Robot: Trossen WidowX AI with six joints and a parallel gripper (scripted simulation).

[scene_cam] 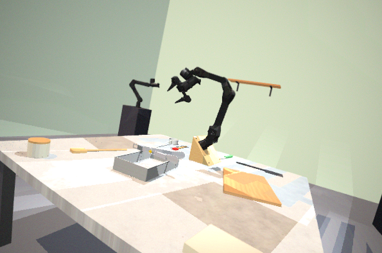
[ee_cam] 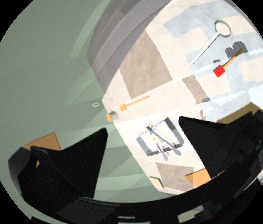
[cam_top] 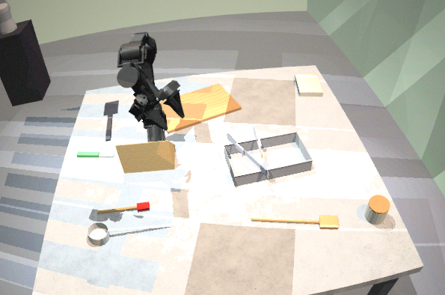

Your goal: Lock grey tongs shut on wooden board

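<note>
My gripper tip is 330 mm above the grey roasting tin, 320 mm short of it and 150 mm to the right of it. From my gripper tip the other things lie so: red-headed spatula: 350 mm below, 220 mm behind, 10 mm to the left; wooden board: 580 mm to the left, 350 mm below, 80 mm ahead; green-handled tool: 380 mm behind, 350 mm below, 330 mm to the left.
</note>
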